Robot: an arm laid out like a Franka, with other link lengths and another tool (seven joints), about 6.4 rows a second.
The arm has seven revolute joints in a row. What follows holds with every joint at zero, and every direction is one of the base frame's. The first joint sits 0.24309 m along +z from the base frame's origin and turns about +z. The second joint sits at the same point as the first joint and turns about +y. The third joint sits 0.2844 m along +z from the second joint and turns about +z. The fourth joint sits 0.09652 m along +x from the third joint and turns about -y. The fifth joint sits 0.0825 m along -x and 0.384 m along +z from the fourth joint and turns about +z. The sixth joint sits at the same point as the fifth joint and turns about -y. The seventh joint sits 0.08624 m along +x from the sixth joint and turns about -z. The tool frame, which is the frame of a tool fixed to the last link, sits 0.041 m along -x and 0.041 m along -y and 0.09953 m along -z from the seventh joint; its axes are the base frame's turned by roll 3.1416, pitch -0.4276 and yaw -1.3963 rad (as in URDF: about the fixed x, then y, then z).
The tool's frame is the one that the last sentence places.
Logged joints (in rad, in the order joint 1, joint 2, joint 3, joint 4, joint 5, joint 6, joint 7), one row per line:
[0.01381 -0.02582 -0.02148 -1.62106 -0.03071 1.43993 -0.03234]
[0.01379 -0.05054 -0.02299 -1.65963 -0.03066 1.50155 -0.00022]
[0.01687 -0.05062 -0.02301 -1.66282 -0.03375 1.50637 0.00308]
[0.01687 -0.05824 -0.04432 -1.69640 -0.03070 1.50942 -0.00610]
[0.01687 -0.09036 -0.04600 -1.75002 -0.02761 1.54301 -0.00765]
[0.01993 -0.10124 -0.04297 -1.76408 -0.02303 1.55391 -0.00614]
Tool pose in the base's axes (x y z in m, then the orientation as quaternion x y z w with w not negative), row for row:
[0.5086 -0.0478 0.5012 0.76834 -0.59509 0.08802 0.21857]
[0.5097 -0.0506 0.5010 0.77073 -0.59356 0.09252 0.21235]
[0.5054 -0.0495 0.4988 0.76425 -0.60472 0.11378 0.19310]
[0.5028 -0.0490 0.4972 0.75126 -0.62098 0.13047 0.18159]
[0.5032 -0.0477 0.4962 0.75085 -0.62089 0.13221 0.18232]
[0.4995 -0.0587 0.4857 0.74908 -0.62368 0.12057 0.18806]
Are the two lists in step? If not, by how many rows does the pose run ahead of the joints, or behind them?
The pose runs 2 rows behind the joints: the pose in row i belongs to the joints in row i - 2.
